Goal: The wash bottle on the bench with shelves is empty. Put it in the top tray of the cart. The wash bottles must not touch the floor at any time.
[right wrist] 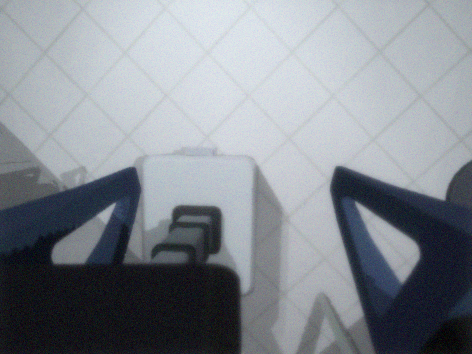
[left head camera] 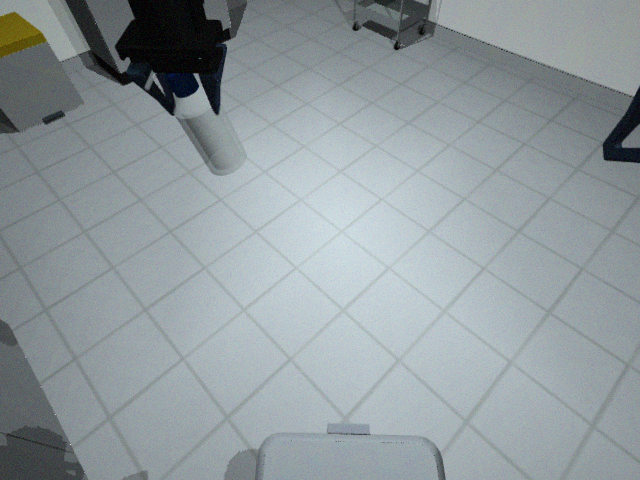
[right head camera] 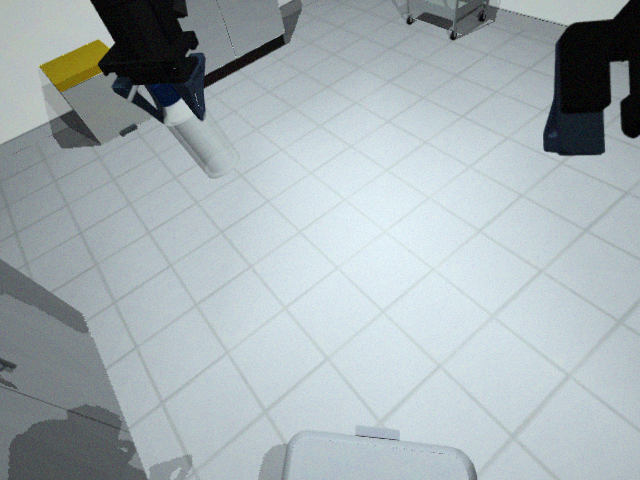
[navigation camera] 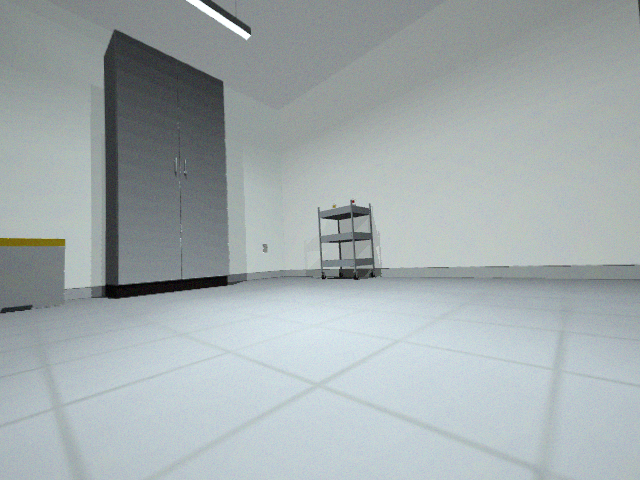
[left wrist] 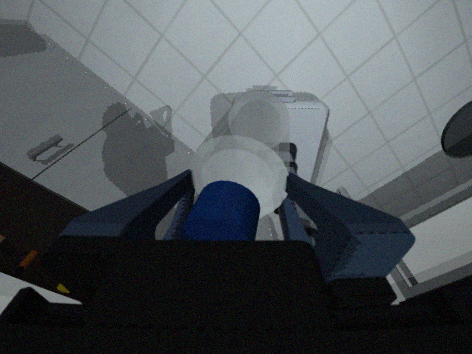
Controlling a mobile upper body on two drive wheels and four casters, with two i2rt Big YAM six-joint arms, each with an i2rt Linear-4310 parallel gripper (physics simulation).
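Frame: origin at the left arm's base, x back, y right, z up, level; centimetres.
Seen in the pictures: left gripper, fingertip midpoint: (left head camera: 196,113) (right head camera: 184,120) (left wrist: 236,177); right gripper, fingertip midpoint: (right wrist: 235,177) (right head camera: 624,139).
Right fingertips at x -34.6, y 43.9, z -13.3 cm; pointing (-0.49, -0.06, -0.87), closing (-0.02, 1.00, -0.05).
A point is followed by its place in that frame.
The wash bottle (left head camera: 217,144) @[x -50.7, y 2.1, z -25.3 cm] (right head camera: 204,147) @[x -50.7, y 2.1, z -25.0 cm] (left wrist: 220,210) @[x -54.8, y -0.8, z -17.0 cm], translucent white with a blue cap, is tilted in my left gripper (left head camera: 195,111) @[x -52.9, y -0.2, z -22.0 cm] (right head camera: 183,117) @[x -52.9, y -0.2, z -22.0 cm] (left wrist: 236,177) @[x -52.9, y -0.2, z -22.0 cm]. The gripper is shut on its neck, and the bottle's base hangs over the floor, clear of it. My right gripper (right wrist: 235,177) @[x -34.6, y 43.9, z -13.3 cm] is open and empty. The three-tier cart (navigation camera: 353,237) @[x -296.9, y 64.3, z -100.1 cm] stands far off near the room corner; its lower part (left head camera: 401,23) @[x -300.1, y 65.7, z -123.3 cm] (right head camera: 454,20) @[x -297.0, y 63.8, z -127.1 cm] shows at the top of both head camera views. Small yellow and red things show above its top tray (navigation camera: 334,212) @[x -313.0, y 48.8, z -72.1 cm]. The bench with shelves does not show.
A grey box with a yellow top (left head camera: 46,87) @[x -221.1, y -155.7, z -122.9 cm] (right head camera: 103,111) @[x -211.7, y -164.5, z -121.8 cm] (navigation camera: 31,273) @[x -220.5, y -156.3, z -118.5 cm] stands at the left. A tall grey cabinet (navigation camera: 149,155) @[x -265.7, y -109.0, z -24.8 cm] (right head camera: 253,25) @[x -297.4, y -77.7, z -115.2 cm] stands between it and the cart. A grey front with a handle (left head camera: 20,382) @[x -44.9, y -78.6, z -113.2 cm] (right head camera: 51,351) @[x -43.4, y -77.1, z -95.5 cm] is close at the lower left.
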